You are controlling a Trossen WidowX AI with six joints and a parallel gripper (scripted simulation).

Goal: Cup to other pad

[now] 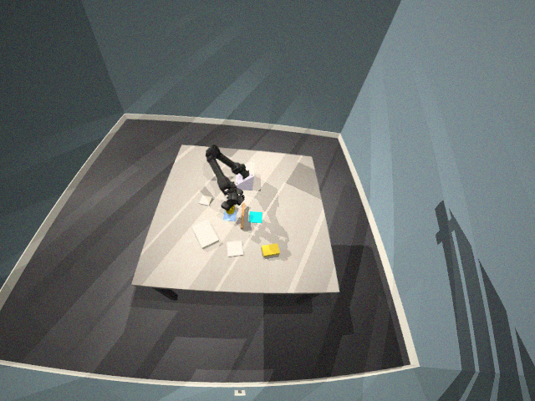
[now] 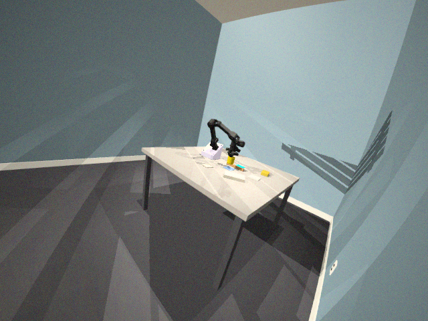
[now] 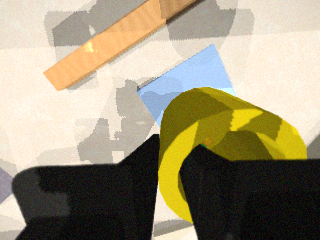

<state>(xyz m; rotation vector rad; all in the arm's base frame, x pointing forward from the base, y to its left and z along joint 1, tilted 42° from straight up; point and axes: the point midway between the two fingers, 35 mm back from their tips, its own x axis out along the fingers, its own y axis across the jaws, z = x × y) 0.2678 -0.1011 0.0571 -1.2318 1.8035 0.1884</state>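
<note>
Now: gripper tip 4 cm short of the wooden stick, 8 cm to the right of it and 8 cm above it. Round my gripper tip: yellow block 32 cm ahead, 24 cm to the left, 7 cm below; then light blue pad 3 cm ahead, 2 cm to the right, 9 cm below; then yellow cup 2 cm ahead, 2 cm to the right.
</note>
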